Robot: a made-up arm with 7 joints.
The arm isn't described. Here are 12 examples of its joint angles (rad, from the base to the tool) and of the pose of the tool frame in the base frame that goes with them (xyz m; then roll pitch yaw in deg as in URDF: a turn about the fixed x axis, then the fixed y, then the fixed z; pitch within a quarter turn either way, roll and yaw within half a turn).
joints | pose
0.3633 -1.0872 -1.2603 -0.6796 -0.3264 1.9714 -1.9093 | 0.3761 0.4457 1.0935 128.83 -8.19 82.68
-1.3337 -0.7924 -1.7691 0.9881 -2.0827 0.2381 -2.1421 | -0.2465 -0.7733 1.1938 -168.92 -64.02 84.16
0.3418 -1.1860 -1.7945 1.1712 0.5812 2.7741 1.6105 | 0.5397 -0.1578 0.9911 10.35 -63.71 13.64
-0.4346 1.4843 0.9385 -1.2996 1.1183 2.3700 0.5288 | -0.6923 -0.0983 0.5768 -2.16 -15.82 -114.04
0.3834 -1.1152 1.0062 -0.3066 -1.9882 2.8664 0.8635 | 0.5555 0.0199 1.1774 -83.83 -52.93 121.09
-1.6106 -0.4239 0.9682 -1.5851 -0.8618 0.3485 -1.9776 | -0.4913 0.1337 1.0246 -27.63 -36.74 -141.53
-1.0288 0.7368 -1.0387 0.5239 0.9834 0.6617 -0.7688 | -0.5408 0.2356 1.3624 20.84 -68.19 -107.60
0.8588 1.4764 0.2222 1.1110 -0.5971 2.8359 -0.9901 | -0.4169 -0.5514 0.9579 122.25 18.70 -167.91
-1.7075 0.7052 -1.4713 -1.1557 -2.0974 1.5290 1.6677 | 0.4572 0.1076 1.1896 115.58 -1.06 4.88
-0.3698 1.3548 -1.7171 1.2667 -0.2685 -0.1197 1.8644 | -0.8088 -0.2795 0.6321 -145.99 35.83 -16.05
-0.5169 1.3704 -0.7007 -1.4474 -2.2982 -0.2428 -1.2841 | -0.1574 0.5388 0.3912 116.05 39.68 -86.57
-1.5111 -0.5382 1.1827 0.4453 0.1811 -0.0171 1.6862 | 0.1850 -0.6555 1.3645 135.01 40.69 4.56
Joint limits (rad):
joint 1: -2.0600..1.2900
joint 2: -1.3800..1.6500
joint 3: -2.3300..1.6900
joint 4: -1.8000..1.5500
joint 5: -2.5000..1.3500
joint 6: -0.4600..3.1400
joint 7: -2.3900..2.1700
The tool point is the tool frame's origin. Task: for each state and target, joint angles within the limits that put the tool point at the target. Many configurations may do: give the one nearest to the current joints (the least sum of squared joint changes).
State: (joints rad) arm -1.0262 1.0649 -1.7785 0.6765 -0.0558 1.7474 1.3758
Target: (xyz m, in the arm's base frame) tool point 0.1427 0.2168 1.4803
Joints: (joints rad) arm -1.4852 0.3089 -1.9236 -0.0148 -0.2850 1.7185 1.3746
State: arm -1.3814 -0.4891 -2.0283 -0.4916 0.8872 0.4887 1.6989
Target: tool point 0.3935 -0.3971 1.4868
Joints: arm -0.9761 -0.5268 -2.0314 -0.4057 0.9576 0.2797 1.6777
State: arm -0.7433 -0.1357 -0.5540 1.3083 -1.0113 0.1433 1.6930
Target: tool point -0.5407 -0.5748 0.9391
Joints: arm -1.6637 -0.5981 -0.8374 1.5500 -0.7806 -0.0347 1.6811
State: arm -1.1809 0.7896 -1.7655 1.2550 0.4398 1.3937 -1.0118
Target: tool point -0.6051 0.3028 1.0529
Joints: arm -1.1481 0.7127 -1.7201 1.1999 0.4138 1.3794 -1.0092
